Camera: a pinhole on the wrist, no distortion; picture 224 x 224 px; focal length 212.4 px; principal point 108.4 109.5 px. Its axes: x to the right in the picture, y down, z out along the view. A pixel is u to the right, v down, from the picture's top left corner.
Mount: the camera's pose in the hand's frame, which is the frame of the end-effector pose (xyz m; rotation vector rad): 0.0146 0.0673 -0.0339 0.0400 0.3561 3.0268
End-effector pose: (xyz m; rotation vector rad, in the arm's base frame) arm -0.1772 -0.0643 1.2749 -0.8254 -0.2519 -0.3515
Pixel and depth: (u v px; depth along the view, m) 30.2 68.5 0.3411
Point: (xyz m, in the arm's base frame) 0.0230 0.2378 1.3816
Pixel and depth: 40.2 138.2 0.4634
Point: -0.0138 0.2846 1.5503
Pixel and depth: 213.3 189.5 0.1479
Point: -0.2183 0.0749 1.2992
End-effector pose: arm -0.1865 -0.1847 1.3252 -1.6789 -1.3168 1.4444
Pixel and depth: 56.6 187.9 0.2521
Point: -0.4018 -0.1668 1.2073
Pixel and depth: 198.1 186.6 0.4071
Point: -0.5441 -0.4104 1.2512
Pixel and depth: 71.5 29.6 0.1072
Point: -0.2059 -0.2053 1.1794
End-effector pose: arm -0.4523 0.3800 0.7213 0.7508 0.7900 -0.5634
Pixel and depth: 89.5 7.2 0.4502
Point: 0.0104 0.3229 0.9612
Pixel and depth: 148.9 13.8 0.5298
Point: -0.0009 0.3211 1.1242
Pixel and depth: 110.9 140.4 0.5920
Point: -0.1197 0.0164 1.0180
